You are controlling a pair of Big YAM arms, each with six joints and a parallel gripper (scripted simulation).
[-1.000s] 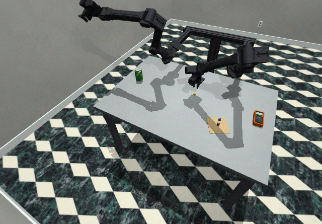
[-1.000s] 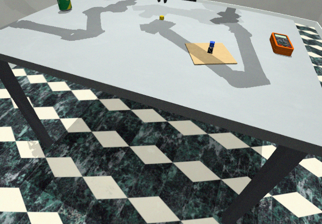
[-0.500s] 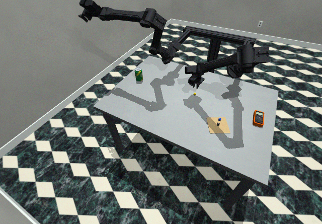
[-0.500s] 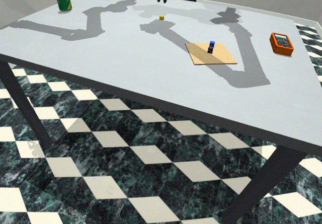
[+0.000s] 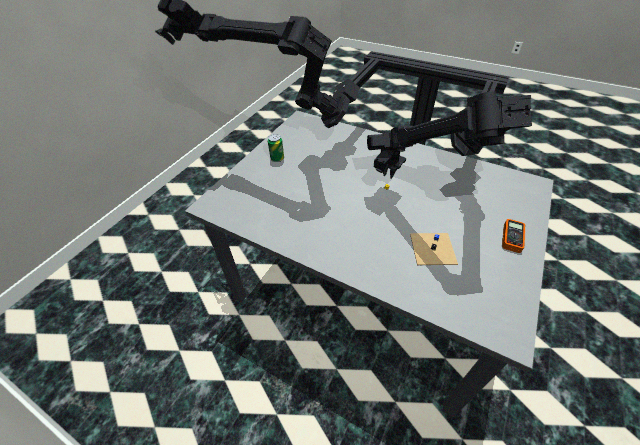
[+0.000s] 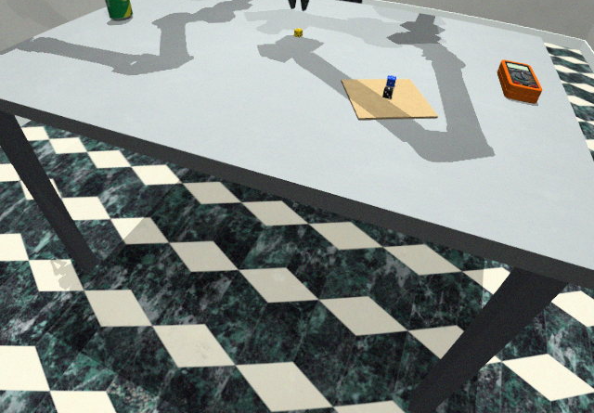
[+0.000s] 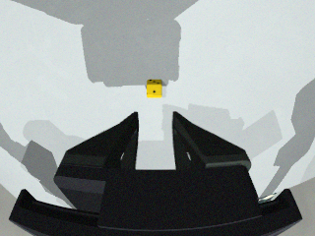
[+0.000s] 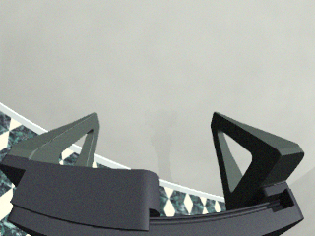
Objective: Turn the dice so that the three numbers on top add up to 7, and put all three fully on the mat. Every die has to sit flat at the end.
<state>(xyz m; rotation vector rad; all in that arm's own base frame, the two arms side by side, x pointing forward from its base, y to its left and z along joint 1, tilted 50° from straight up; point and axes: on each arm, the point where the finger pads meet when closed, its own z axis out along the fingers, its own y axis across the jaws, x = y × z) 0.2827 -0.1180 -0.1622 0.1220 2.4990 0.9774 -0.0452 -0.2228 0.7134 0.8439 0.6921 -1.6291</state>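
Right now my left hand is 60 mm above the yellow die. Round my left hand: tan mat: 250 mm ahead, 240 mm to the left, 70 mm below; black die: 250 mm ahead, 240 mm to the left, 60 mm below; blue die: 200 mm ahead, 240 mm to the left, 60 mm below.
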